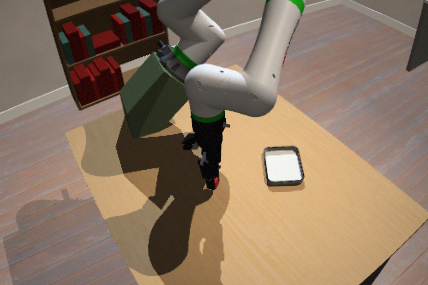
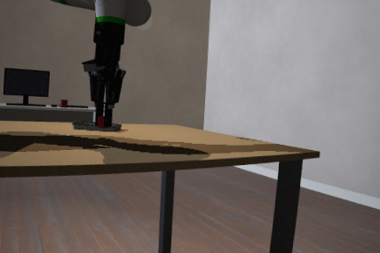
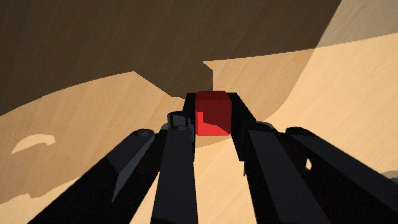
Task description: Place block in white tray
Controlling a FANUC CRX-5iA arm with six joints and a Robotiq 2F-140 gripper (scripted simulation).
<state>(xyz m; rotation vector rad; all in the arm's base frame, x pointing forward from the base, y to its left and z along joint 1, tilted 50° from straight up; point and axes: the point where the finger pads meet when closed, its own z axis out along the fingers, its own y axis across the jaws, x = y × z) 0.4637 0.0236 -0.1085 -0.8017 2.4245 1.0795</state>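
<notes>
My gripper is now 2 cm short of the white tray, 27 cm to the right of it and 6 cm above it. Round my hand: red block (2 cm below).
</notes>
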